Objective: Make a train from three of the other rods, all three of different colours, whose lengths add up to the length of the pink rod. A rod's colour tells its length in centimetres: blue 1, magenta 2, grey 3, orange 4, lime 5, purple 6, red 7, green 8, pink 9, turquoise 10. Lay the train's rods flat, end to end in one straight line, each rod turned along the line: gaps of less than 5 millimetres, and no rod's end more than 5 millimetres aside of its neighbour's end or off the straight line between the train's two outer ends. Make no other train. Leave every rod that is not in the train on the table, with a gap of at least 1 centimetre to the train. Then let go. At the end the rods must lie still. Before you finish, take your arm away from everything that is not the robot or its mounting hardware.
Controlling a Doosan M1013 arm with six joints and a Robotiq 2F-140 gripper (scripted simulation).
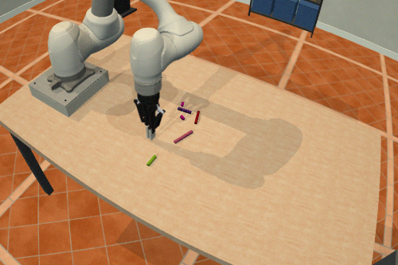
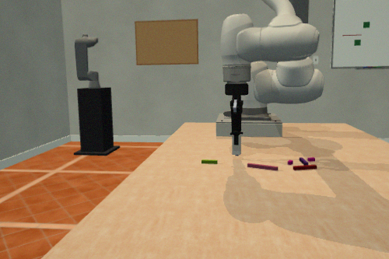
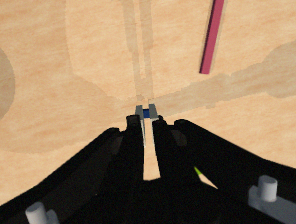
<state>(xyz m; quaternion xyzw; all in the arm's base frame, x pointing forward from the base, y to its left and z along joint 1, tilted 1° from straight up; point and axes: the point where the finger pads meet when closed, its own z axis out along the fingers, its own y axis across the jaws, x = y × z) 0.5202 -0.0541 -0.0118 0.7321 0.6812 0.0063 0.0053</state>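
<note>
Right now the blue rod is 3 cm below my hand. Also, from my hand: pink rod (10 cm ahead, 8 cm to the left, 4 cm below); then lime rod (8 cm to the right, 6 cm ahead, 4 cm below); then purple rod (21 cm to the left, 4 cm below, 2 cm ahead).
</note>
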